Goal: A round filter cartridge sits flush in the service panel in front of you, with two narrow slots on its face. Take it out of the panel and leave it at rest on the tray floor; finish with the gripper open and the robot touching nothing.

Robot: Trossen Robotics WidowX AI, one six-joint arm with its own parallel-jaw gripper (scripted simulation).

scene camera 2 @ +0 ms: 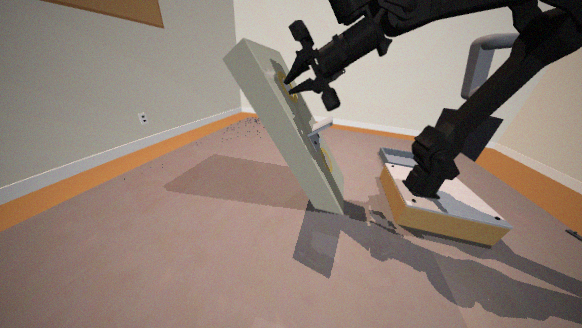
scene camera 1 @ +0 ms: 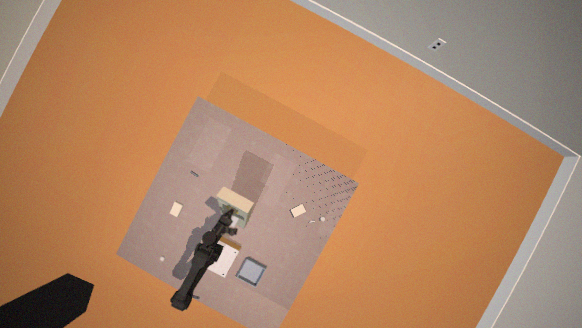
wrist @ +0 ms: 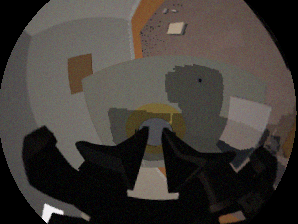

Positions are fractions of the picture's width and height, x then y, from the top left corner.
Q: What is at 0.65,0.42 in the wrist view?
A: A pale service panel.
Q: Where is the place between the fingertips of the gripper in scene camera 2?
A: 0.49,0.28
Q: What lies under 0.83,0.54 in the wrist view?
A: A small grey bracket.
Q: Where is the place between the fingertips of the gripper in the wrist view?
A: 0.52,0.57
